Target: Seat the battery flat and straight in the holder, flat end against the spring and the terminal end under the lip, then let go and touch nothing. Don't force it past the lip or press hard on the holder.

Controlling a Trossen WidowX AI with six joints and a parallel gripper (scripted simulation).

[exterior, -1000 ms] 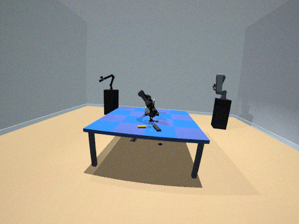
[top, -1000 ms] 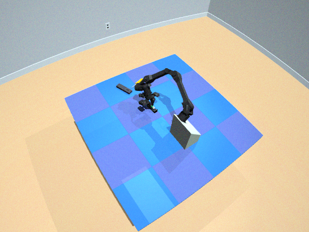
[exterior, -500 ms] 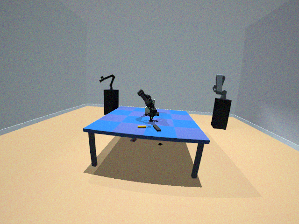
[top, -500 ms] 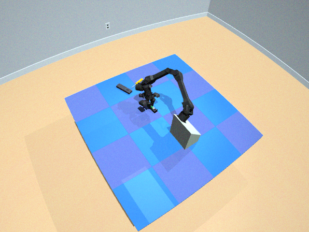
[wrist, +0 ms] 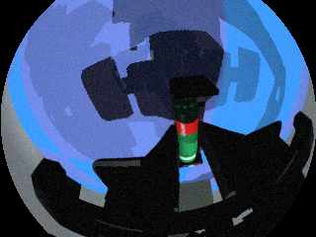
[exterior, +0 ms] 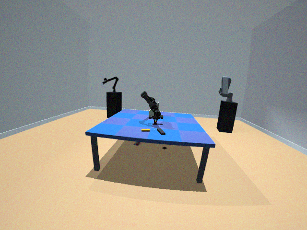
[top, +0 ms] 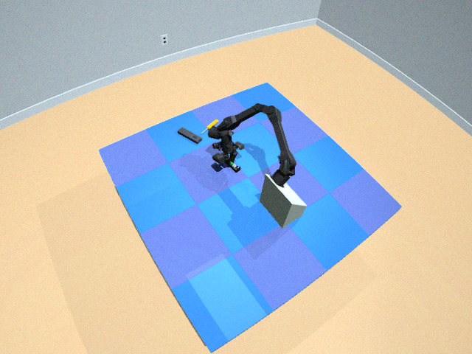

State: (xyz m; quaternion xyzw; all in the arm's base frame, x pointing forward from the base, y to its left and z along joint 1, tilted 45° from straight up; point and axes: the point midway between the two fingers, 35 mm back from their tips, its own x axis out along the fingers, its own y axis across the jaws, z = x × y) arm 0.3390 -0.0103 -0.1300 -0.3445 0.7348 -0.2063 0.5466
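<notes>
The battery lies 1 cm above my gripper tip. The rest, counted from my gripper tip: black remote (31 cm ahead, 13 cm to the left); then yellow-handled screwdriver (32 cm ahead).
</notes>
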